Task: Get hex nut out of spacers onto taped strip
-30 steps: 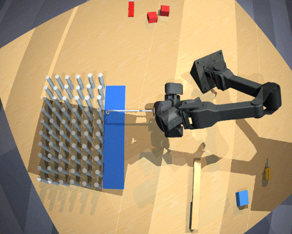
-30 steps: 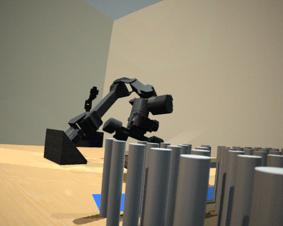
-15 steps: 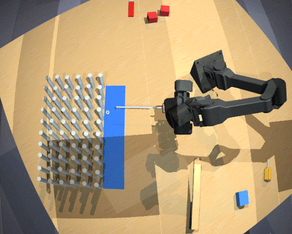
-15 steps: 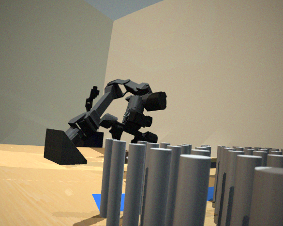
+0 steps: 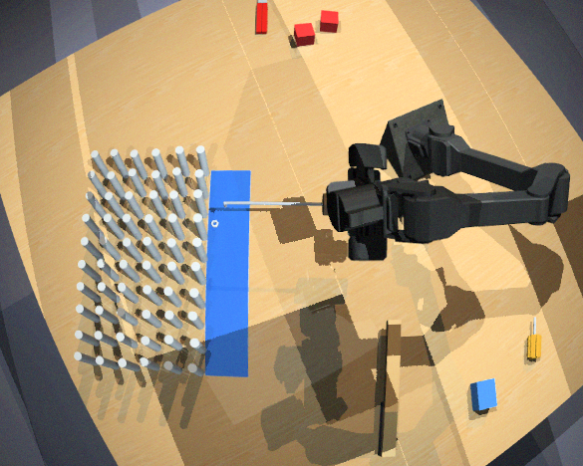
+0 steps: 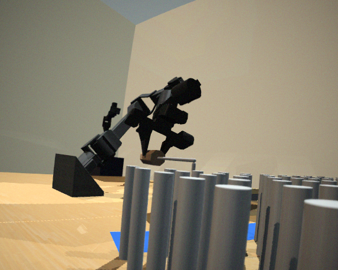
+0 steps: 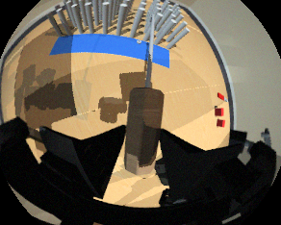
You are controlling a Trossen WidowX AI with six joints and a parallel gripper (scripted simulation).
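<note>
The thin metal hook tool lies 9 cm ahead of my gripper tip and 6 cm to the right of it. The rest, counted from my gripper tip: blue taped strip 23 cm ahead, 4 cm to the right, 12 cm below; then blue block 6 cm behind, 45 cm to the left, 10 cm below; then yellow-handled screwdriver 22 cm behind, 43 cm to the left, 11 cm below.
</note>
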